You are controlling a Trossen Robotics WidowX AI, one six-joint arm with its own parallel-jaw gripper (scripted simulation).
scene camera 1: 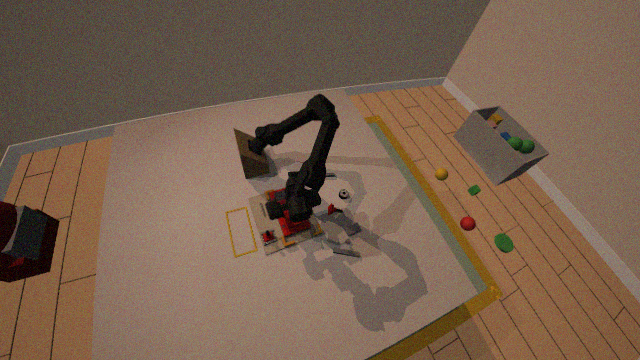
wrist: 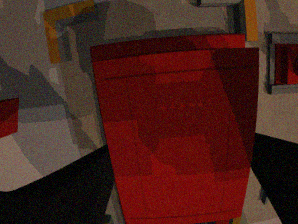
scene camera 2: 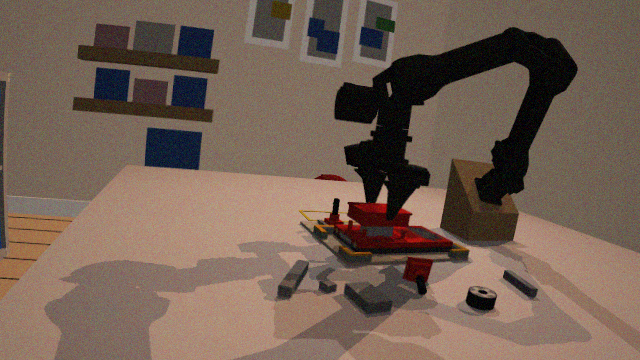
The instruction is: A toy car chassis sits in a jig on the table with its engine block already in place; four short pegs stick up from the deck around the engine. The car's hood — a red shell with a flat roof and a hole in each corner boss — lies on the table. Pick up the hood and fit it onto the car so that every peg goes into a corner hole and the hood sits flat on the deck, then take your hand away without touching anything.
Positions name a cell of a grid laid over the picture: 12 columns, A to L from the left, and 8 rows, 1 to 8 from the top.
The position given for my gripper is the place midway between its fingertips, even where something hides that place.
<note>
My gripper (scene camera 2: H5) carries a red hood (scene camera 2: G5).
The red hood also shows in the wrist view (wrist: H5). My gripper shows as well in the wrist view (wrist: H6).
</note>
